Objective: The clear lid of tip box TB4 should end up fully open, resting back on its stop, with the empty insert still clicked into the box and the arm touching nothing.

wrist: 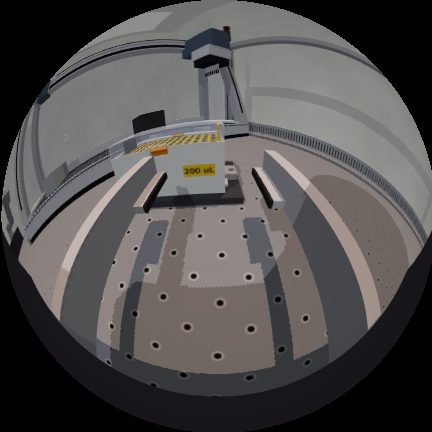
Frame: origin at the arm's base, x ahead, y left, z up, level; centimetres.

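Seen in the pictures: gripper, fingertip midpoint: (pixel 207 161).
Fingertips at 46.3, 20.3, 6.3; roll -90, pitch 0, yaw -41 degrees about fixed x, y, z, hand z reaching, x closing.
Observation:
Offsets run from my fingertips to a thing's top centre, as dx, dy, dz. "spot": to the spot under its first point. Level surfaces: height alone.
The tip box @(+0.7, +7.9, +2.7) (pixel 195 180), white with a yellow "200 uL" label, stands on a dark base plate @(spot: +2.5, -0.4, -4.2) (pixel 232 196) beyond the fingertips. Its yellow grid insert @(spot: +2.2, +5.3, +0.7) (pixel 192 140) lies level in the top, and no tips show in it. An orange tab @(spot: -1.9, +4.8, +0.6) (pixel 159 151) is at the front upper edge. The clear lid @(spot: +1.0, +2.0, +2.4) (pixel 200 128) shows as a faint see-through sheet with pale edges above the insert; its exact angle is hard to tell. My gripper (pixel 207 161) is shut with nothing held, a gap showing between its pads. The left finger overlaps the box's left front in view; contact cannot be told.
A small grey block @(+6.0, +3.3, -3.4) (pixel 230 171) is beside the box at the right. A black block @(spot: +5.5, +31.2, +4.2) (pixel 148 121) stands behind it. A column with a dark blue head @(spot: +23.6, +28.1, +34.3) (pixel 207 42) rises at the back. Grey rails border the perforated deck @(dz -5.0) (pixel 220 325), where arm shadows fall.

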